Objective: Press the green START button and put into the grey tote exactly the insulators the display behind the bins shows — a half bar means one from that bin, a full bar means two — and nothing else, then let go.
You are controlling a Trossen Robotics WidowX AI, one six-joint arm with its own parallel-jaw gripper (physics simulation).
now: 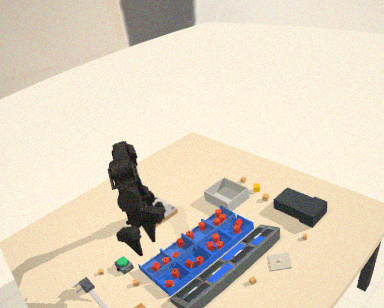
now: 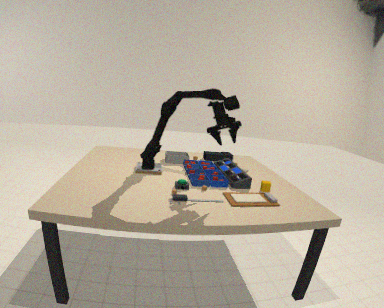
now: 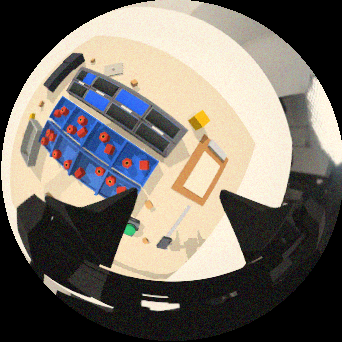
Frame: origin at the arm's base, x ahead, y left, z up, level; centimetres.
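Seen in the pictures: gripper, fingertip midpoint: (image 1: 147,248) (image 2: 227,144) (image 3: 179,193); arm's base at its link origin: (image 2: 147,167).
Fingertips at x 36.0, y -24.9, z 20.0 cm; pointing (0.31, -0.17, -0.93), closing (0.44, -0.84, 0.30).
Pixels of each thing's top centre, then the offset from my fingertips to it. "spot": a spot on its surface instead.
- green START button at its top centre: (image 3: 128,230) (image 1: 121,260) (image 2: 182,179) dz -18.1, dx -21.1, dy -1.5 cm
- display at a spot on its surface: (image 3: 175,139) (image 2: 243,179) spot: dz -17.7, dx +10.7, dy -1.0 cm
- grey tote at its top centre: (image 1: 225,189) (image 2: 177,153) dz -16.8, dx -14.6, dy +52.4 cm
- black box at its top centre: (image 1: 300,200) (image 2: 218,152) dz -16.6, dx +17.2, dy +61.2 cm
- wooden frame at its top centre: (image 3: 206,171) (image 2: 251,196) dz -20.4, dx +8.4, dy -17.7 cm
- caliper-like tool at its top centre: (image 1: 91,296) (image 2: 197,197) (image 3: 176,232) dz -20.3, dx -17.8, dy -19.4 cm
My gripper (image 1: 148,247) (image 2: 228,143) (image 3: 179,193) is open and empty, high above the table. The green START button (image 1: 122,261) (image 2: 182,183) (image 3: 130,230) stands near the near end of the blue bins (image 1: 154,279) (image 2: 210,185). Red insulators (image 1: 169,283) (image 3: 144,165) lie in the bins, which form two rows of four. The display (image 2: 245,181) (image 3: 175,139) behind them shows full blue bars in the far row's third window from the tote end and the near row's second, and a half bar in the far row's first. The grey tote (image 1: 220,201) (image 2: 176,157) looks empty.
A black box (image 1: 300,206) stands beyond the tote. A yellow cube (image 1: 256,188) and small orange cubes (image 1: 265,197) lie near the tote. A wooden frame (image 2: 250,205) (image 3: 184,185), another yellow cube (image 2: 266,186) (image 3: 199,120) and a caliper-like tool (image 1: 86,285) (image 3: 164,242) lie at the other end.
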